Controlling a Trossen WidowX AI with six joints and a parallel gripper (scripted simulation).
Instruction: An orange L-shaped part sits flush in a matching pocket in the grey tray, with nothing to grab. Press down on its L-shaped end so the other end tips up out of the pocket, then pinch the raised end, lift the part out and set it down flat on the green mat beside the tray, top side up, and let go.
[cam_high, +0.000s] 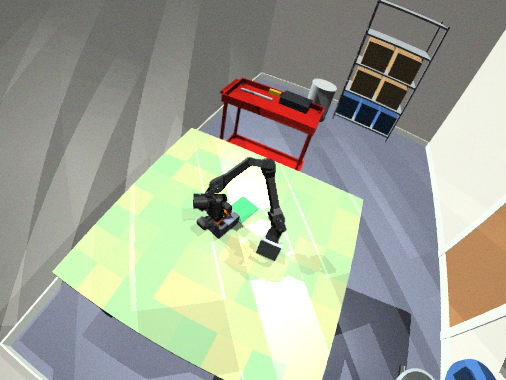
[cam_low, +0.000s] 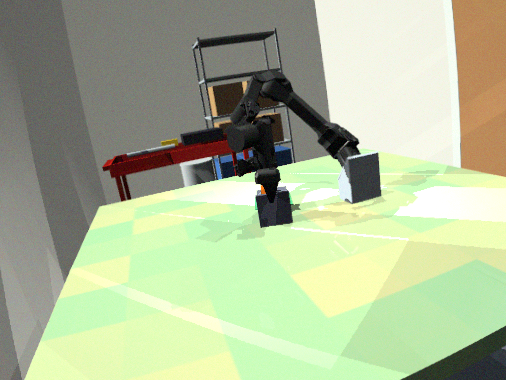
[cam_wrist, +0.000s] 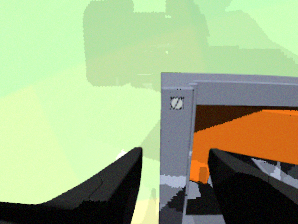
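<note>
Right now my gripper tip is 20 mm past the orange l-shaped part, 40 mm to the left of it and 20 mm above it. From my gripper tip the other things lie so: green mat: 70 mm behind, 210 mm to the right, 80 mm below.
</note>
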